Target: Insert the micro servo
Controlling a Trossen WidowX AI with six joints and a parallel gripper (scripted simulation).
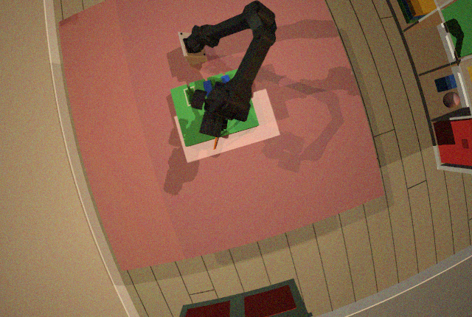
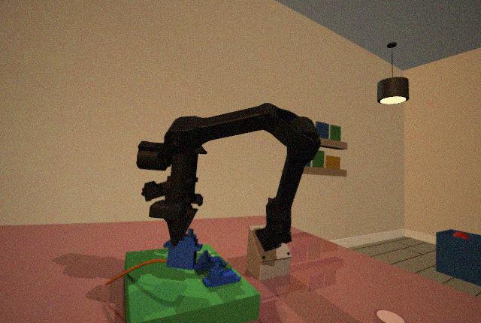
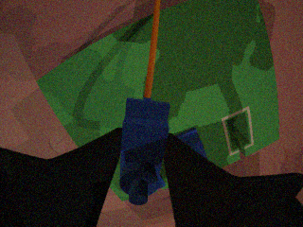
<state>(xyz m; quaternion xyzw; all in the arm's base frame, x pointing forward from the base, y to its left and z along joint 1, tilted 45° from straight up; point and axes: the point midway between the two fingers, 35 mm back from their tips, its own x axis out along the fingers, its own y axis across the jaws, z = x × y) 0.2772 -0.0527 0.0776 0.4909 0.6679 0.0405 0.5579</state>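
My gripper tip is 10 cm above the green deck, 3 cm to the left of it and 1 cm short of it.
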